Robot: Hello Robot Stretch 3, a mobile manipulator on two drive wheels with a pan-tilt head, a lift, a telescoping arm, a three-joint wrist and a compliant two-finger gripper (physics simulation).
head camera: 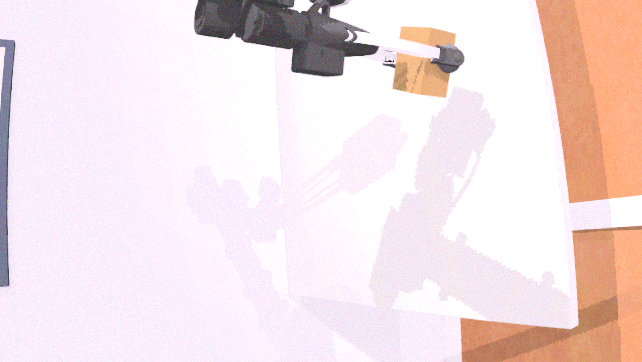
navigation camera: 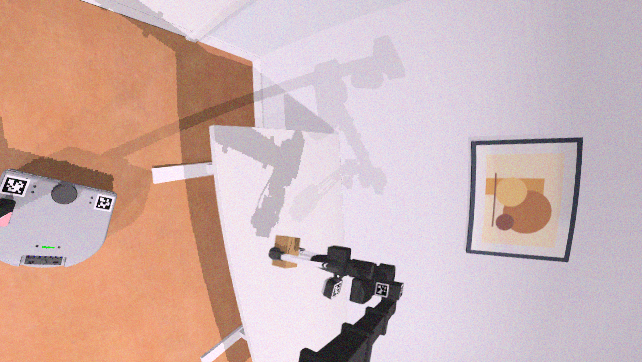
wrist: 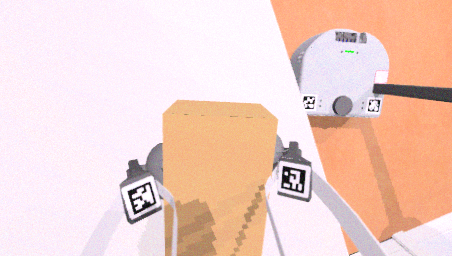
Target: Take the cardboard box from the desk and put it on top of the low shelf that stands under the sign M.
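Where they show: gripper, fingertip midpoint: (head camera: pixel 438 63) (navigation camera: pixel 278 250); robot's base at its link origin: (navigation camera: pixel 64 192).
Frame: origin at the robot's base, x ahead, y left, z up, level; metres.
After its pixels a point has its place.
Observation:
The cardboard box (head camera: pixel 431 86) @(x 0.015, y -0.469, z 0.849 m) (navigation camera: pixel 287 243) @(x 0.010, y -0.470, z 0.866 m) (wrist: pixel 220 132) is a plain orange-brown block held between the fingers, above the white desk (head camera: pixel 525 200) @(x 0.145, y -0.363, z 0.721 m) (navigation camera: pixel 240 200) @(x 0.109, y -0.390, z 0.721 m) (wrist: pixel 100 75). Its shadow, merged with the gripper's, lies apart from it on the desk top. My gripper (head camera: pixel 421 56) @(x -0.021, y -0.499, z 0.813 m) (navigation camera: pixel 289 253) @(x -0.021, y -0.499, z 0.813 m) (wrist: pixel 215 154) @(x -0.021, y -0.499, z 0.813 m) is shut on the box, with one rubber fingertip against each side in the wrist view. In the head view the near finger crosses in front of the box and the far fingertip is mostly hidden. The low shelf and the sign M do not show.
A wall with a framed picture (head camera: pixel 5 200) @(x 0.369, y -1.055, z 1.399 m) (navigation camera: pixel 520 210) @(x 0.246, y -1.108, z 1.617 m) stands behind the desk. My base (navigation camera: pixel 60 220) @(x -0.092, y -0.012, z 0.160 m) (wrist: pixel 345 70) is on the orange floor on the desk's open side. White desk legs (head camera: pixel 590 215) (navigation camera: pixel 182 173) stick out there. My black arm (navigation camera: pixel 350 340) @(x -0.084, y -0.278, z 1.153 m) reaches over the desk.

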